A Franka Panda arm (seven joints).
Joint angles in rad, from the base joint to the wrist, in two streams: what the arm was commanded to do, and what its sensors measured. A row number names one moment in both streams.
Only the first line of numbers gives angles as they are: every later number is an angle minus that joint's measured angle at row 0.
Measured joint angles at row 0:
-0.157 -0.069 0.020 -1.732 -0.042 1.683 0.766
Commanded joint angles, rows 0 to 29:
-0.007 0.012 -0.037 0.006 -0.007 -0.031 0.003
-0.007 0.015 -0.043 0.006 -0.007 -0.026 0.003
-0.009 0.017 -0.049 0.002 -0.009 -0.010 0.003
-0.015 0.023 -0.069 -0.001 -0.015 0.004 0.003
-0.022 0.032 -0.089 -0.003 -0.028 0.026 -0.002
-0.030 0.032 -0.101 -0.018 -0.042 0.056 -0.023
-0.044 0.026 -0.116 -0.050 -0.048 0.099 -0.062
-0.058 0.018 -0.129 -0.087 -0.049 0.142 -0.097
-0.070 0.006 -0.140 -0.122 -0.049 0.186 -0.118
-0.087 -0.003 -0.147 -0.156 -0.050 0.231 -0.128
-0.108 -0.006 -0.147 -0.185 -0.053 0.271 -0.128
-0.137 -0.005 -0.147 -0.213 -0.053 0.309 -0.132
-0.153 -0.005 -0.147 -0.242 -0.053 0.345 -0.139
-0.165 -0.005 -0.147 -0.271 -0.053 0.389 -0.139
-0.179 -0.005 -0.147 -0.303 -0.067 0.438 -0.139
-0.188 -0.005 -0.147 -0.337 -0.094 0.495 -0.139
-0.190 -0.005 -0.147 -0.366 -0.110 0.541 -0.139
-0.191 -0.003 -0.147 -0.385 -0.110 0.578 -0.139
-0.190 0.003 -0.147 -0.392 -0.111 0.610 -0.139
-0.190 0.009 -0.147 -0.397 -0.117 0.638 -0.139
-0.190 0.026 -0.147 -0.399 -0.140 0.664 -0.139
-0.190 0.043 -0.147 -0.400 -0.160 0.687 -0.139
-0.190 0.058 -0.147 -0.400 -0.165 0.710 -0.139
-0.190 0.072 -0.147 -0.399 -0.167 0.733 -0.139
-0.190 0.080 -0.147 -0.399 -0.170 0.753 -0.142
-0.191 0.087 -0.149 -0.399 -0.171 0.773 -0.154
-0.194 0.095 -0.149 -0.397 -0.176 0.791 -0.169
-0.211 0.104 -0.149 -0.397 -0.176 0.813 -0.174
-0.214 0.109 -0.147 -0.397 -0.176 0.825 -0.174
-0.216 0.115 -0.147 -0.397 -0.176 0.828 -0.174
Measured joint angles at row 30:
-0.190 0.098 -0.157 -0.399 -0.156 0.788 -0.156
